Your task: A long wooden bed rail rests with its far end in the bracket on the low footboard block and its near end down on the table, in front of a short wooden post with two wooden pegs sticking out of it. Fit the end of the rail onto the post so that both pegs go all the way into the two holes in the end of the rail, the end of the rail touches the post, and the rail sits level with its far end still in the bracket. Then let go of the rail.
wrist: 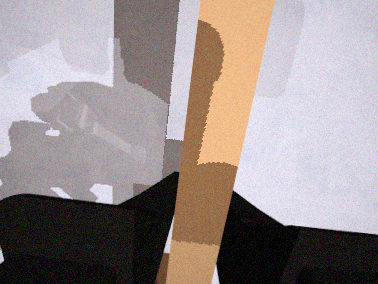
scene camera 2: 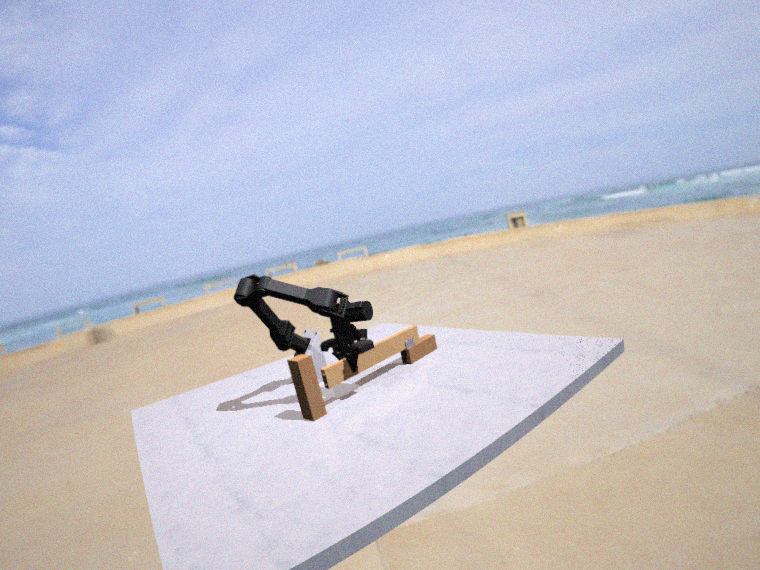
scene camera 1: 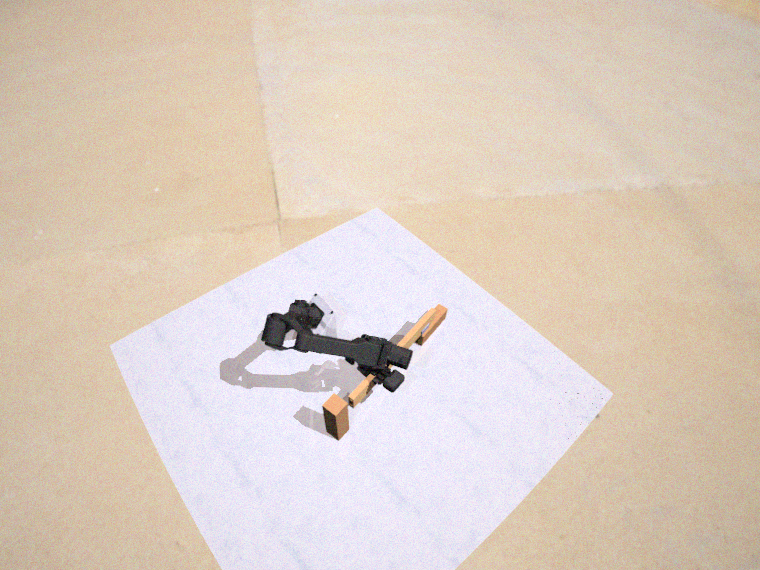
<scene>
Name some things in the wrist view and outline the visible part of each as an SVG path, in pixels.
My gripper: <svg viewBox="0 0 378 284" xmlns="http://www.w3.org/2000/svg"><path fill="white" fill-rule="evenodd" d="M233 190L216 262L220 284L378 284L378 235L283 225ZM179 172L173 172L147 190L119 205L39 194L17 194L2 199L0 201L0 246L4 261L0 264L0 284L154 284L175 213Z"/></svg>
A wooden bed rail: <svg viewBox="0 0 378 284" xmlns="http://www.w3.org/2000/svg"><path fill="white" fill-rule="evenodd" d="M275 0L200 1L166 284L212 284Z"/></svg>
</scene>
